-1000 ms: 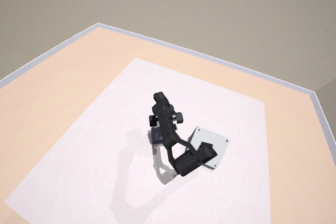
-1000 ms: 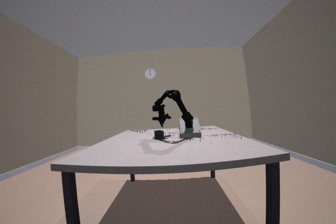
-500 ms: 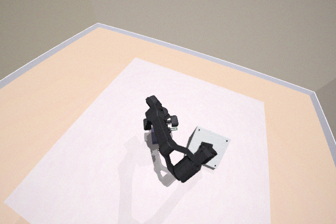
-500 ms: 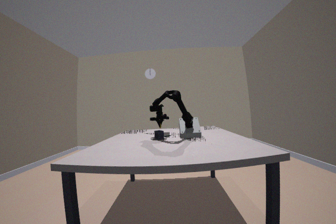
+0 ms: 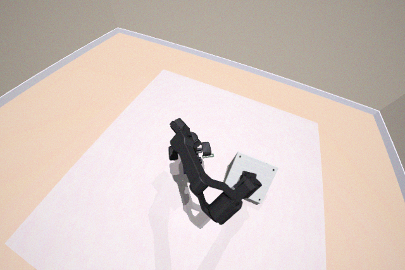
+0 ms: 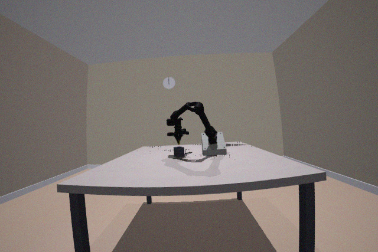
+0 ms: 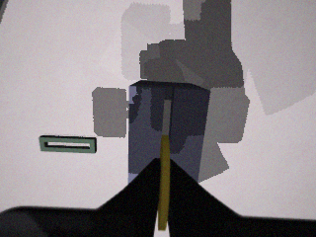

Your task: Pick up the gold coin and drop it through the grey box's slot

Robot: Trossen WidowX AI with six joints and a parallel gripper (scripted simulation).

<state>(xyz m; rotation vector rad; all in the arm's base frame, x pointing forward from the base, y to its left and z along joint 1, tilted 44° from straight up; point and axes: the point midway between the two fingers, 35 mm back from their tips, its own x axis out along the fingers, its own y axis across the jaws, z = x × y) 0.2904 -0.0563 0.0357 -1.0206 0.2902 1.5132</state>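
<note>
Now: gripper tip 1 cm below the thin gold coin.
</note>
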